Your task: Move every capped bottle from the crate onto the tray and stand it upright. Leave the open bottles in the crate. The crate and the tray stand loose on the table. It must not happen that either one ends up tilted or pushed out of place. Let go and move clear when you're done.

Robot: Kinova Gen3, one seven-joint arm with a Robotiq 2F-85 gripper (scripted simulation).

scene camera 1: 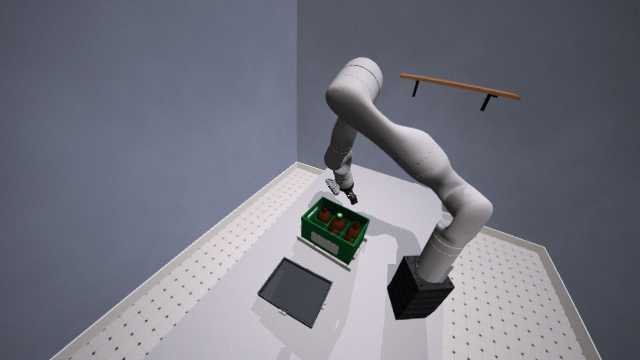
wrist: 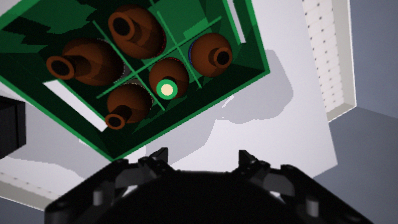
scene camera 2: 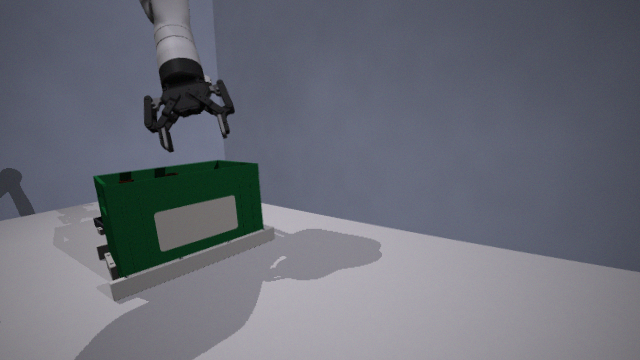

Labels:
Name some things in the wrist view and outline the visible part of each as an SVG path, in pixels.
My gripper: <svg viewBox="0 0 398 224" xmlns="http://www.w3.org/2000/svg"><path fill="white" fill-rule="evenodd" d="M44 210L44 224L373 224L369 219L297 167L282 164L280 169L271 168L270 163L262 160L257 161L258 159L246 150L239 150L239 167L232 172L220 172L223 174L213 171L175 170L168 165L168 147L161 147L150 156L139 158L138 163L129 163L129 159L120 158L114 160L60 196ZM270 191L280 193L280 197L284 202L282 202L279 198L270 193ZM137 185L137 188L124 195L125 192L128 190L129 186Z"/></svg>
A green crate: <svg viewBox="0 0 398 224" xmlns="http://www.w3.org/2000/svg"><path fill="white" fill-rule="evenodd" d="M0 16L0 82L111 162L128 156L270 73L252 0L232 0L245 43L241 43L227 0L21 0ZM155 101L143 120L126 123L117 130L107 126L101 132L43 83L57 80L104 122L109 114L110 93L123 81L129 81L129 77L138 78ZM163 55L182 61L189 74L189 87L177 99L159 97L149 84L150 70ZM46 61L61 55L73 39L99 38L110 43L132 72L110 85L91 86L75 78L54 77ZM219 33L231 45L232 62L221 75L205 77L191 66L188 50L200 36ZM110 15L124 4L148 9L166 34L163 53L146 60L125 54L112 38Z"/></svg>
A bottle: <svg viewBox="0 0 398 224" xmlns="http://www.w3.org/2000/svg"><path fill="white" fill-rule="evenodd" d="M219 33L211 32L200 36L192 42L188 50L188 59L191 66L205 77L221 75L232 62L231 45Z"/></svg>

